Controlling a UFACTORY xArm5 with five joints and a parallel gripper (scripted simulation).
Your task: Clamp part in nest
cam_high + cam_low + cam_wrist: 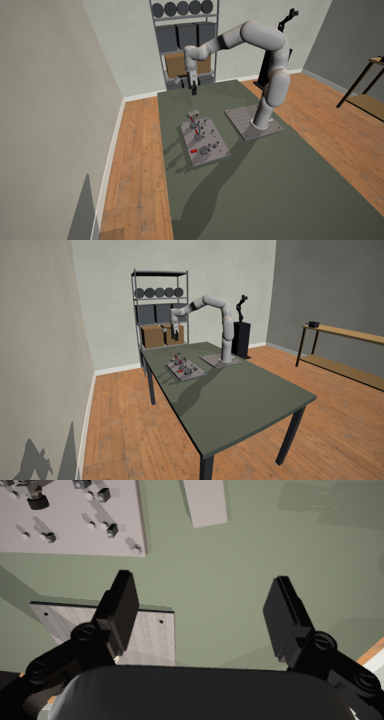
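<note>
My hand is 210 mm above the part. Round my hand: grey fixture plate 10 mm ahead, 260 mm to the left, 210 mm below.
</note>
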